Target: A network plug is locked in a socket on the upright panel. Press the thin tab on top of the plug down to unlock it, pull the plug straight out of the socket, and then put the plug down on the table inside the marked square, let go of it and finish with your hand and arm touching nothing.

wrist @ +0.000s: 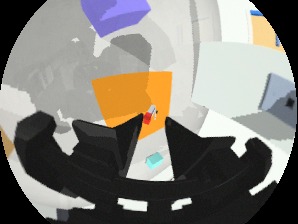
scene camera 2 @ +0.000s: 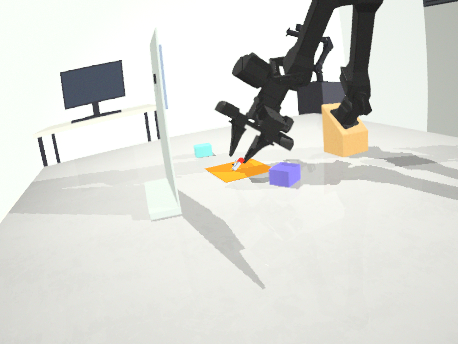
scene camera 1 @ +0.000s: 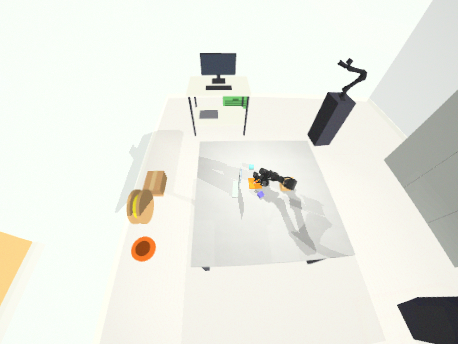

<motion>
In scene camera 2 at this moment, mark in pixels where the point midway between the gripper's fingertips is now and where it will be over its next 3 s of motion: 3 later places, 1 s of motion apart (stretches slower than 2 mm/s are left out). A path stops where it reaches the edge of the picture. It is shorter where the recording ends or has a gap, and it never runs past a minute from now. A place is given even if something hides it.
My gripper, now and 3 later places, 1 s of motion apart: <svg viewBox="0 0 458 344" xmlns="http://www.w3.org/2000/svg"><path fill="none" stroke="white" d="M236 159L240 147L238 131L237 113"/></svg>
</motion>
